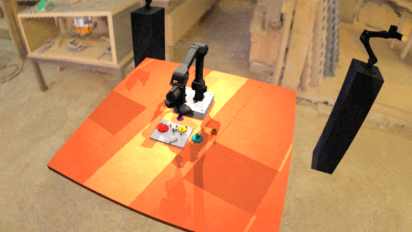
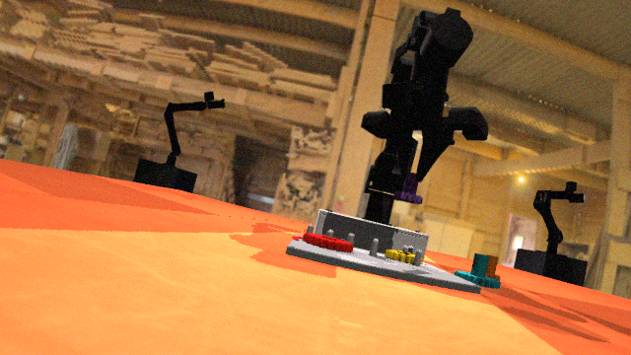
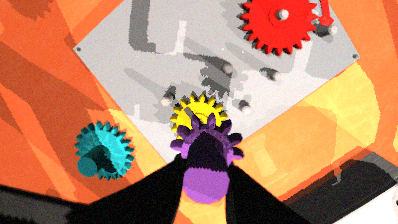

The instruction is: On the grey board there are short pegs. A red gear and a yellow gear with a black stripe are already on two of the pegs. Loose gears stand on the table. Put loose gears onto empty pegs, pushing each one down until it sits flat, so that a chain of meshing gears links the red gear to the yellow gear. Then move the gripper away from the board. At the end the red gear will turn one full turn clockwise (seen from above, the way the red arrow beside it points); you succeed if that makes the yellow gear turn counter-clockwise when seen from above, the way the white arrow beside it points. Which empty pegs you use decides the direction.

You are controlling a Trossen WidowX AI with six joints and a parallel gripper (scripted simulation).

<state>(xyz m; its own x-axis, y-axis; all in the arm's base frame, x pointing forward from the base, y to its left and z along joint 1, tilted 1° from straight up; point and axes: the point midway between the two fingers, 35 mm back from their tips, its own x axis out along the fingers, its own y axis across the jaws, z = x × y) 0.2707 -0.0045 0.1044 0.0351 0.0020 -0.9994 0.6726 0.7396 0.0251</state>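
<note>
The red gear is 4 cm ahead of my gripper tip, 10 cm to the right of it and 10 cm below it. The rest, counted from my gripper tip: yellow gear (1 cm to the left, 10 cm below); then purple gear (1 cm below); then grey board (4 cm ahead, 4 cm to the right, 11 cm below).
</note>
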